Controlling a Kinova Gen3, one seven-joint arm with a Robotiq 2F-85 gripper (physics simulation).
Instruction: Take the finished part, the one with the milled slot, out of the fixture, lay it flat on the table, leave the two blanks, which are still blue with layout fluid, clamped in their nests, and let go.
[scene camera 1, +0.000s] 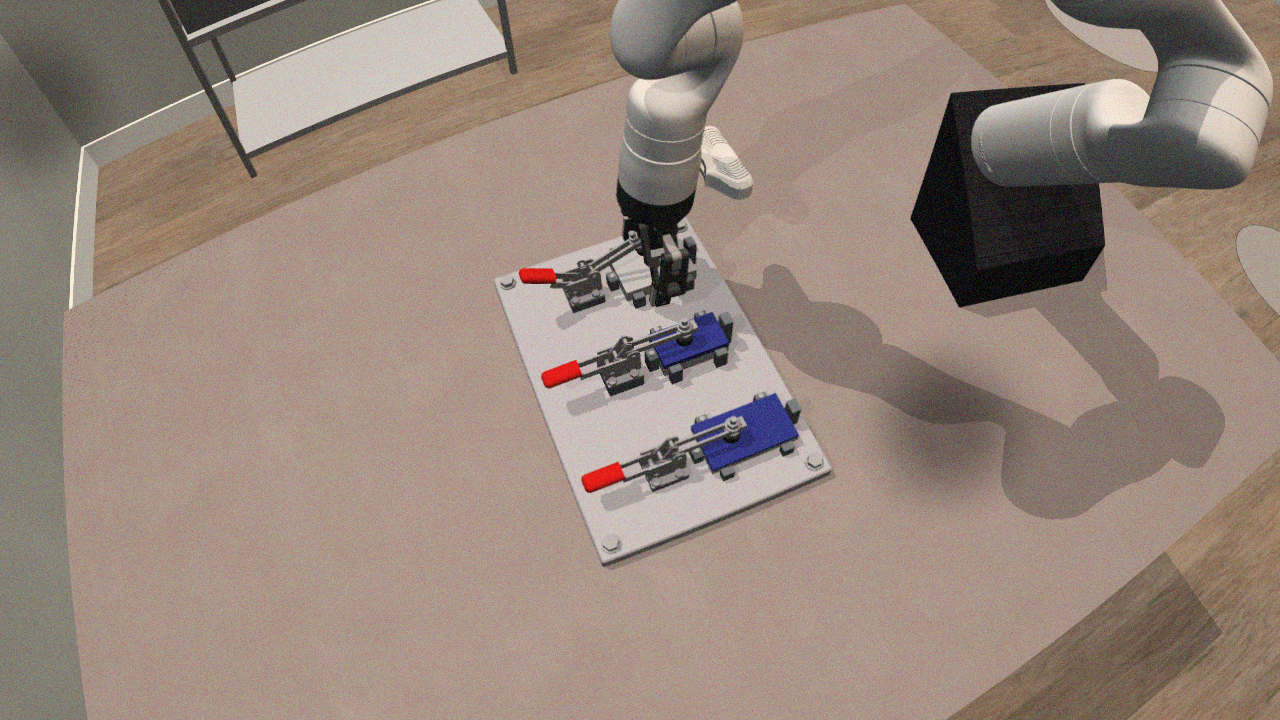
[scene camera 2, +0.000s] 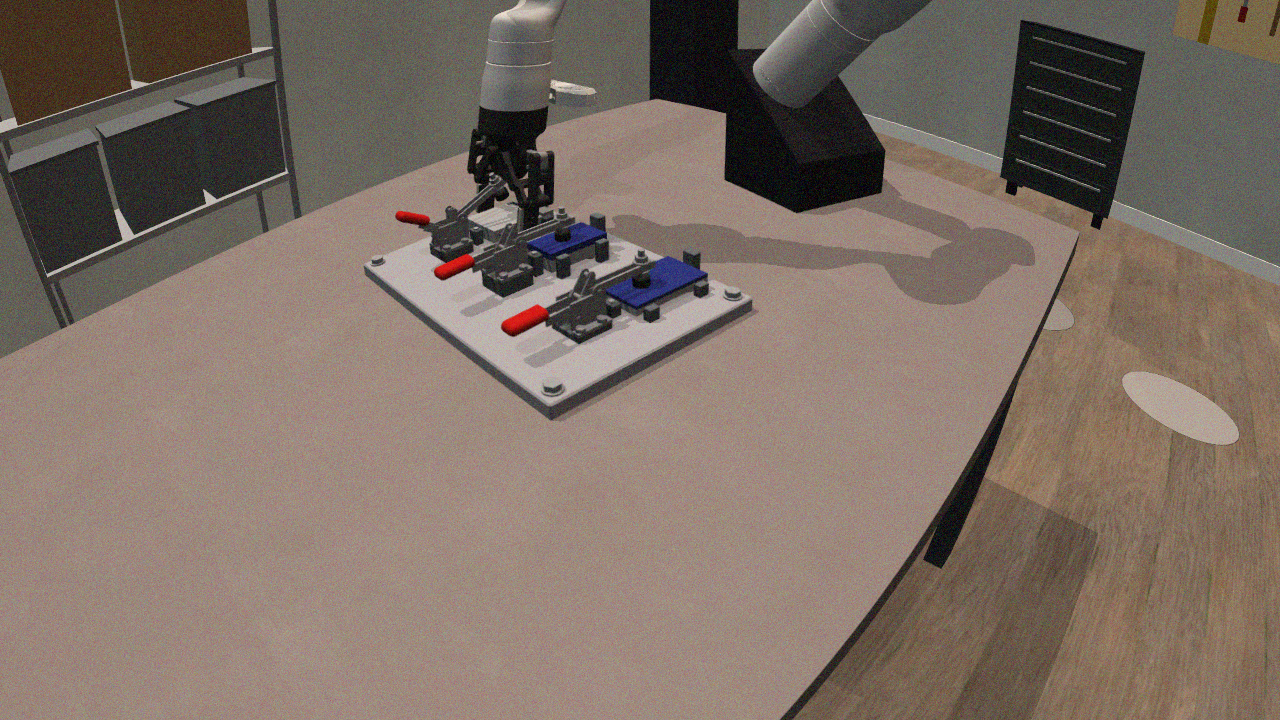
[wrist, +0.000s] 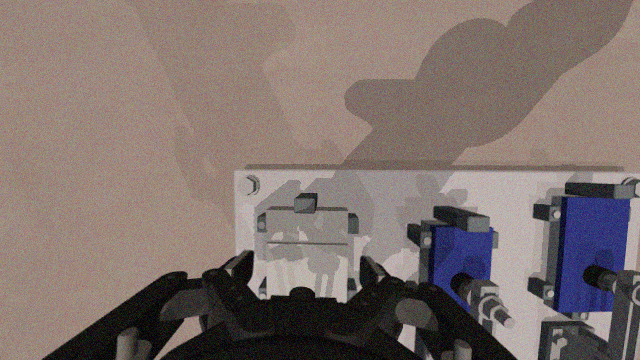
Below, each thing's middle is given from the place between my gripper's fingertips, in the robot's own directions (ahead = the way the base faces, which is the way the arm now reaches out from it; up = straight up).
Labels:
My hand is 10 mm past the finished part (scene camera 1: 634, 276). The rest, counted from my hand: fixture plate (scene camera 1: 590, 430): 40 mm ahead, 110 mm to the left, 20 mm below; then clamp arm (scene camera 1: 635, 243): 30 mm ahead, 50 mm above.

